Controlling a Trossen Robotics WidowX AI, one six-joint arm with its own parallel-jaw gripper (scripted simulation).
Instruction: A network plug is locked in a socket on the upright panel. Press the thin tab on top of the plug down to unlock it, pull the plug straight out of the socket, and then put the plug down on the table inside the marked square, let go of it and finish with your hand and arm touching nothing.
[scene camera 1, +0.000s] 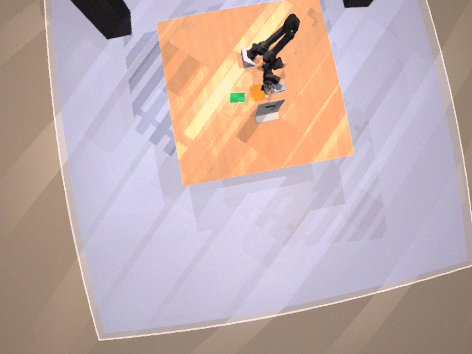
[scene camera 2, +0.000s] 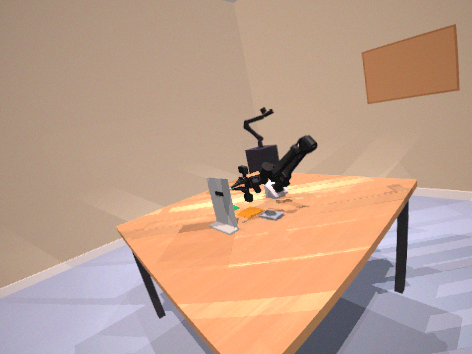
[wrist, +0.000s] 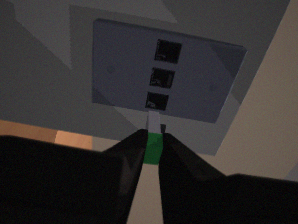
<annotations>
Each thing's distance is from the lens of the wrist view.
my gripper (wrist: 153, 138): 0.11 m
network plug (wrist: 154, 147): 0.10 m
</annotations>
